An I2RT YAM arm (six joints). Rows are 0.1 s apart.
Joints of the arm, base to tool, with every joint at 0 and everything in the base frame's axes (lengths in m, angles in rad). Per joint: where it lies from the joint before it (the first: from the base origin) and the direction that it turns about. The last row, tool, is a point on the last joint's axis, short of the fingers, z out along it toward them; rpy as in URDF.
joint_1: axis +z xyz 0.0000 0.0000 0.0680
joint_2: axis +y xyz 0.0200 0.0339 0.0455
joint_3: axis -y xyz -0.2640 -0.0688 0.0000
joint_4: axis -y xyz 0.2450 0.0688 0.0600
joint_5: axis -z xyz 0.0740 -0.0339 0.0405
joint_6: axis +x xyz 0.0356 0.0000 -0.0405
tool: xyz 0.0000 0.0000 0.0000 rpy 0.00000 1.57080 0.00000
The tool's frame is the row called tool.
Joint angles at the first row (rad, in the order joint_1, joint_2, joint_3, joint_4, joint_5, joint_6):
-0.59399 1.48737 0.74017 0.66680 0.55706 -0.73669
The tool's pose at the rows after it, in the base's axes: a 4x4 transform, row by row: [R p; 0 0 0 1], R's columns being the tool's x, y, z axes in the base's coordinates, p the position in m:
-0.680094, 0.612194, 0.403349, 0.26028; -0.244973, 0.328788, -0.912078, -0.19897; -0.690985, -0.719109, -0.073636, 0.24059; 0, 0, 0, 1
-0.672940, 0.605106, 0.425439, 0.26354; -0.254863, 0.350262, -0.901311, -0.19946; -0.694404, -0.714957, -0.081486, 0.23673; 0, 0, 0, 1
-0.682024, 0.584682, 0.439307, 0.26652; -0.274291, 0.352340, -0.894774, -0.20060; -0.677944, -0.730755, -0.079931, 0.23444; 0, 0, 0, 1
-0.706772, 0.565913, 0.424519, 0.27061; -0.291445, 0.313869, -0.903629, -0.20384; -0.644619, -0.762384, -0.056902, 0.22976; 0, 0, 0, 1
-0.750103, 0.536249, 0.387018, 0.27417; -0.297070, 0.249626, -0.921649, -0.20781; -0.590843, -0.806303, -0.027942, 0.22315; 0, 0, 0, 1
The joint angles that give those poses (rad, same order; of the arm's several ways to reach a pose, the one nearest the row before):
-0.59516 1.51624 0.74626 0.68310 0.55757 -0.75928
-0.59294 1.53330 0.74855 0.68990 0.53486 -0.75152
-0.59211 1.55016 0.75300 0.70490 0.52045 -0.77690
-0.59162 1.58848 0.75626 0.76588 0.53901 -0.83481
-0.59173 1.63606 0.75746 0.84517 0.58125 -0.92004

